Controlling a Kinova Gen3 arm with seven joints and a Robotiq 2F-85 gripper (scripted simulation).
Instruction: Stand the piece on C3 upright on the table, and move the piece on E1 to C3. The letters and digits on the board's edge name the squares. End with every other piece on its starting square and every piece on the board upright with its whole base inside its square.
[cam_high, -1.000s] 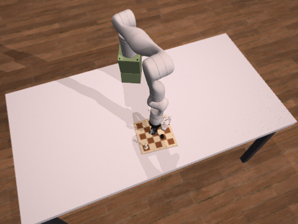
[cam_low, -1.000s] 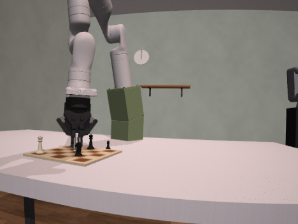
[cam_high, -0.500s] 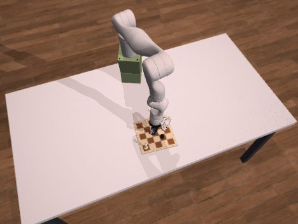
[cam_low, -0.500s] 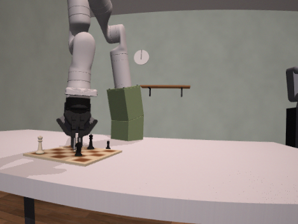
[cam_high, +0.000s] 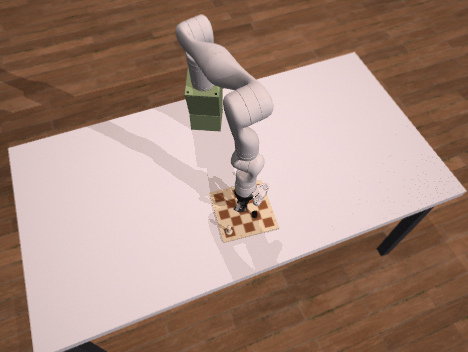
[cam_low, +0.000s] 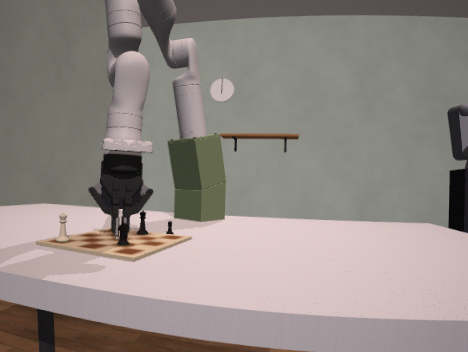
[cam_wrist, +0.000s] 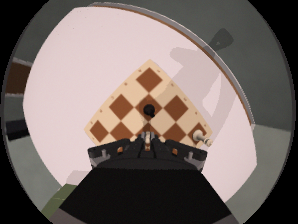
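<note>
The white pawn lies 1 cm below my hand. Also, from my hand: black pawn 14 cm behind, 4 cm to the left, 2 cm below; then black piece 8 cm behind; then chessboard 3 cm below.
</note>
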